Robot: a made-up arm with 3 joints.
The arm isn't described. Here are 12 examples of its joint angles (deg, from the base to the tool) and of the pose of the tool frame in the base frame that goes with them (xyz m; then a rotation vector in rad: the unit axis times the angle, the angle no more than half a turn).
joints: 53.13 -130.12 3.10
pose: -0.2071 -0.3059 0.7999 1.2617 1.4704 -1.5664
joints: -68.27 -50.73 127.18
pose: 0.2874 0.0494 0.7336 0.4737 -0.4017 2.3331
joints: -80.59 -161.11 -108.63
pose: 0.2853 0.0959 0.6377 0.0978 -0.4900 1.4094
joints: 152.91 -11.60 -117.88
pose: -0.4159 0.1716 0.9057 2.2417 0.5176 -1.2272
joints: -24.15 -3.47 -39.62
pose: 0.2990 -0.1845 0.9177 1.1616 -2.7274 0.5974
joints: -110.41 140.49 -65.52
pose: 0.0866 0.3378 0.6351 0.8831 -0.3087 1.6086
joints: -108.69 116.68 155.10
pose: 0.1436 0.3102 0.8334 -1.2714 2.7502 0.2797
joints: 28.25 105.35 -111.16
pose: 0.0838 -0.5446 0.7622 -0.7442 -1.9669 -0.4700
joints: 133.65 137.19 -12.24
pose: -0.4414 -0.0606 0.6489 0.3168 -0.9020 -2.4727
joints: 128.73 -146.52 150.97
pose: -0.5347 -0.0754 0.7482 -1.7625 0.0422 -0.7883
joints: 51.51 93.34 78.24
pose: -0.1627 -0.3849 0.7542 1.5051 0.1673 -0.5380
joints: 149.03 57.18 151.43
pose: -0.4415 0.1237 0.8289 1.9477 -0.5897 -1.1450
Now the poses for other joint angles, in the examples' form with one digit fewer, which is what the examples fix.
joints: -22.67 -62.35 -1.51
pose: 0.199 -0.202 0.895 -0.698 2.478 -1.078
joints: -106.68 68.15 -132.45
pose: 0.158 0.366 0.865 1.968 -2.075 -0.106
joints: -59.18 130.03 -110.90
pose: 0.394 0.078 0.704 0.604 -1.579 0.676
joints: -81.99 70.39 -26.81
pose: 0.224 0.283 0.745 1.564 -0.657 1.228
